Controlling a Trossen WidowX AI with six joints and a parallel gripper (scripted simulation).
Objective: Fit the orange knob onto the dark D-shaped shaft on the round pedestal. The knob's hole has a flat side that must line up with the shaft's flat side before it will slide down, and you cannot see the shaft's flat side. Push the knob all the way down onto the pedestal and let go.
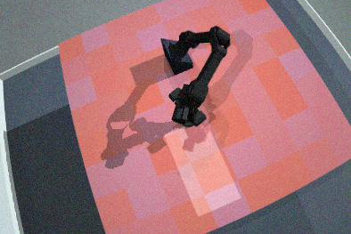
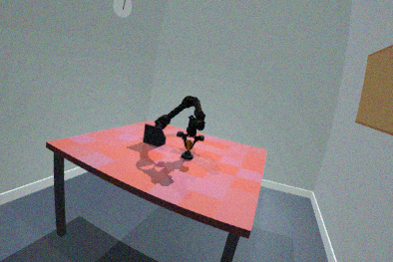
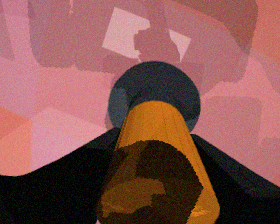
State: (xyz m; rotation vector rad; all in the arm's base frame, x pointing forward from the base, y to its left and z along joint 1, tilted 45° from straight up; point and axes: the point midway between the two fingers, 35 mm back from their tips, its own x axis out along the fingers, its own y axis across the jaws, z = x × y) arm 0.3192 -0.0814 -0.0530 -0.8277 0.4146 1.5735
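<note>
Now: the orange knob 2 cm above my gripper tip. From my gripper tip the other things lie so: round dark pedestal 4 cm below.
</note>
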